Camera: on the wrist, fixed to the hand. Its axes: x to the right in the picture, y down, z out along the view.
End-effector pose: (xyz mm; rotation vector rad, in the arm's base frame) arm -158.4 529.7 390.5 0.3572 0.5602 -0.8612
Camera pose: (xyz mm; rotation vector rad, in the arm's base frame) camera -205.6 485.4 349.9 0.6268 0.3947 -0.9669
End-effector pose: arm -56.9 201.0 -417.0 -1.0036 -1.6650 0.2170
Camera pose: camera -69.1 169.4 -348.5 -0.7548 -1.6043 0.4761
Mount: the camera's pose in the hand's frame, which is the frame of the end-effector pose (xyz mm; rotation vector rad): 26.6 -67.2 -24.9 0.3166 -0.0332 -0.0113
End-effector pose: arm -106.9 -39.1 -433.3 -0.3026 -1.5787 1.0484
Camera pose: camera -70.1 -47.6 -366.8 -0.0605 -1.4148 1.2790
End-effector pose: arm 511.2 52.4 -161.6 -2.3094 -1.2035 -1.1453
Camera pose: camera 454.2 93.7 -131.8 -2.0919 -1.3056 -0.8511
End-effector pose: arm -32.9 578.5 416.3 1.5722 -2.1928 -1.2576
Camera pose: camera 16.9 536.7 376.1 -1.6475 2.4552 0.9613
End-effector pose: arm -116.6 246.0 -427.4 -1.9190 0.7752 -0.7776
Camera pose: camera -105.9 240.1 -351.9 -1.6488 0.5825 -0.8206
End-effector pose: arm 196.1 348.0 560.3 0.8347 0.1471 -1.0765
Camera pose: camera 161.0 331.4 494.5 1.0996 -0.0488 -1.1402
